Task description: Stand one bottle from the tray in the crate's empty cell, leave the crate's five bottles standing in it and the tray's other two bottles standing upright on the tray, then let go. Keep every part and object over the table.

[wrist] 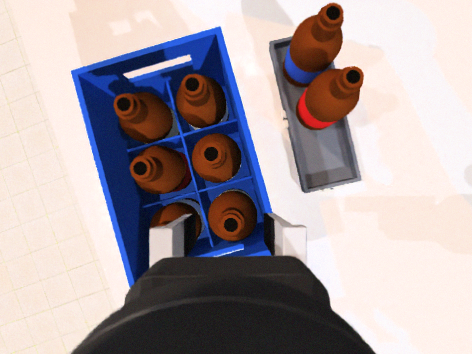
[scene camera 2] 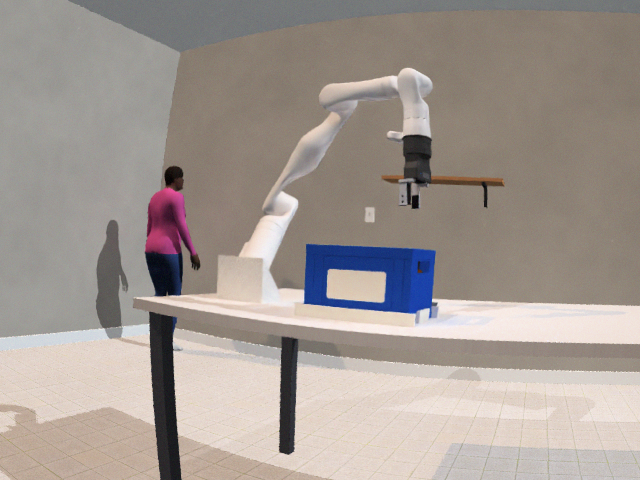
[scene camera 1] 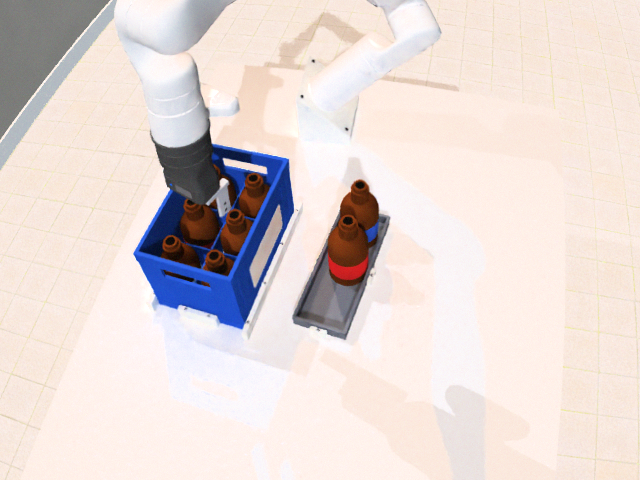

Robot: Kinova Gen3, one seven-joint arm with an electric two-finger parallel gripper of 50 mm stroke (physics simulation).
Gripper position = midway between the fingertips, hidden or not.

Note:
I see my gripper [scene camera 1: 210, 204], a blue-label bottle [scene camera 1: 360, 203], a red-label bottle [scene camera 1: 348, 244] and a red-label bottle [scene camera 1: 199, 225].
The blue-label bottle shows as well in the wrist view [wrist: 317, 41]. My gripper shows as well in the wrist view [wrist: 229, 228] and in scene camera 2 [scene camera 2: 409, 207].

